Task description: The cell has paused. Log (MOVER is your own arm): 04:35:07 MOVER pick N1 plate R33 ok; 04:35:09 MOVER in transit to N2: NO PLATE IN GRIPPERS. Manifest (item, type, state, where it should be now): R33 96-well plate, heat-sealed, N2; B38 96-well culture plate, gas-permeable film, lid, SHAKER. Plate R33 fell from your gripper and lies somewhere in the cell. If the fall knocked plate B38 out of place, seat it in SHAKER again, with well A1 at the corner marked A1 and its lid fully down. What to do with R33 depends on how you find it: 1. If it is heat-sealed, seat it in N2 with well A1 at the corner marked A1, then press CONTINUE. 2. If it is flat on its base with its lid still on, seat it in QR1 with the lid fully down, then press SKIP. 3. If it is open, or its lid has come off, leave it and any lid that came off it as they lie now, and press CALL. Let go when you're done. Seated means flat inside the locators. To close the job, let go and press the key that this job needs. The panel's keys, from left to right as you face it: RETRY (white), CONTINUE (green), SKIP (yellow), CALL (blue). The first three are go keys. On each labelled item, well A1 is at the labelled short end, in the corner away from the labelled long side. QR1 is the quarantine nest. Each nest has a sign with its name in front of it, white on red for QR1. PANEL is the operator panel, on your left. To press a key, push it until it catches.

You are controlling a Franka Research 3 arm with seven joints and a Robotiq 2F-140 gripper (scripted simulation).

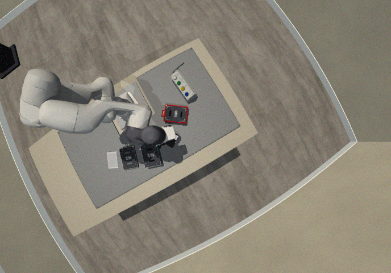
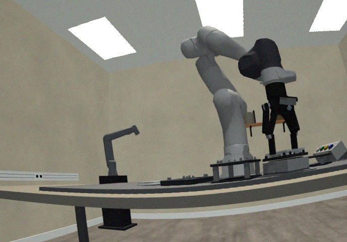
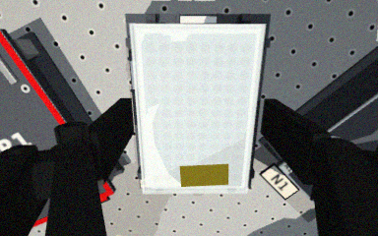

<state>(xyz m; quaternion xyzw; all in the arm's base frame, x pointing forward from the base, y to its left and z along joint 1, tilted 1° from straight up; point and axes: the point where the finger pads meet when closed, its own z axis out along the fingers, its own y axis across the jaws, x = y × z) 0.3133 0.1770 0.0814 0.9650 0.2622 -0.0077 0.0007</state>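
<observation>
Right now my hand is 470 mm to the left of the flat white plate, 80 mm above it and 50 mm past it. Also, from my hand: QR1 nest: 120 mm to the left, 120 mm behind, 50 mm below.
</observation>
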